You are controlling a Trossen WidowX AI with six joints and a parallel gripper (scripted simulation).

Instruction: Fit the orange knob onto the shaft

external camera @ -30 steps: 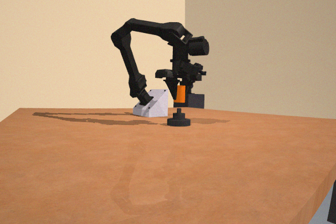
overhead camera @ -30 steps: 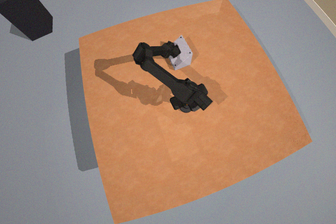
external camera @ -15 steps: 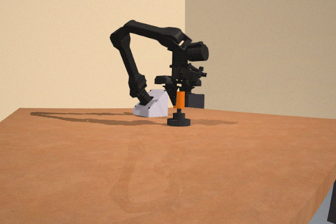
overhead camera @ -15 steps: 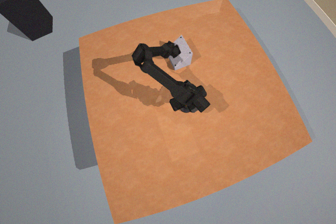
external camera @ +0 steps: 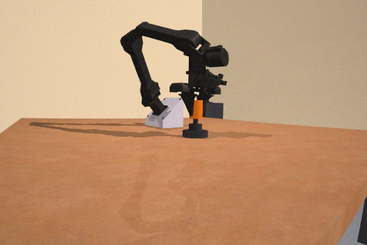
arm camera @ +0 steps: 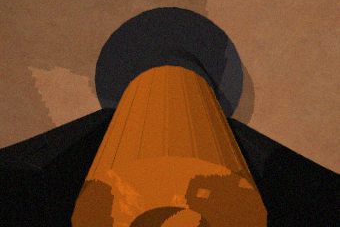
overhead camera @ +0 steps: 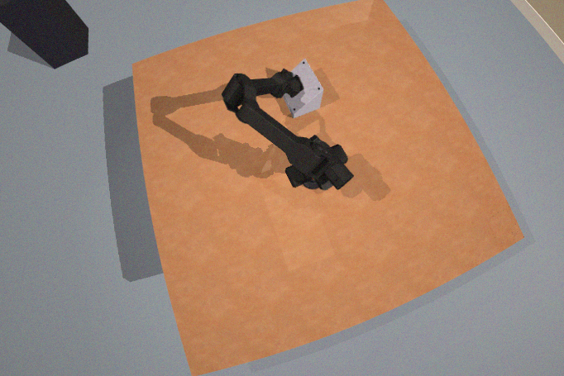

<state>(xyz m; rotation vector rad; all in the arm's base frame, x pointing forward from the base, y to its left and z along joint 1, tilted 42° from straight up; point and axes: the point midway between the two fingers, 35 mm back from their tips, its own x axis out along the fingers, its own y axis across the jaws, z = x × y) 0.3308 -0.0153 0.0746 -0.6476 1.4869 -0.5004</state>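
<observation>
Right now the orange knob is 2 cm above my gripper tip. Also, from my gripper tip: dark round pedestal 4 cm below.
</observation>
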